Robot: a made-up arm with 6 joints. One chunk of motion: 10 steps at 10 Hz.
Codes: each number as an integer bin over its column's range. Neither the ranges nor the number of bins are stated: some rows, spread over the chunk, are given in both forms.
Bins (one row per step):
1: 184 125 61 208 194 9
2: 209 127 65 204 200 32
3: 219 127 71 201 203 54
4: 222 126 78 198 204 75
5: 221 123 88 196 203 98
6: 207 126 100 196 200 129
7: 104 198 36 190 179 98
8: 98 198 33 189 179 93
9: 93 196 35 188 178 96
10: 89 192 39 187 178 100
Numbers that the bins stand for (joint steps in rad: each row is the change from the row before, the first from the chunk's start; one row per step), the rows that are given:
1: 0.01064 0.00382 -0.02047 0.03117 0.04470 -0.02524
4: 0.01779 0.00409 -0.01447 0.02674 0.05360 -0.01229
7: -0.00442 0.02358 -0.02929 0.02320 0.03135 -0.00778
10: -0.00725 0.02195 -0.02824 0.02187 0.03045 -0.00739
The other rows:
2: 0.01534 0.00436 -0.01906 0.02940 0.05004 -0.02073
3: 0.01722 0.00436 -0.01694 0.02807 0.05271 -0.01641
5: 0.01760 0.00328 -0.01094 0.02585 0.05271 -0.00778
6: 0.01496 0.00409 -0.00671 0.02585 0.05004 -0.00171
8: -0.00555 0.02358 -0.03035 0.02275 0.03135 -0.00876
9: -0.00649 0.02304 -0.02965 0.02231 0.03045 -0.00818

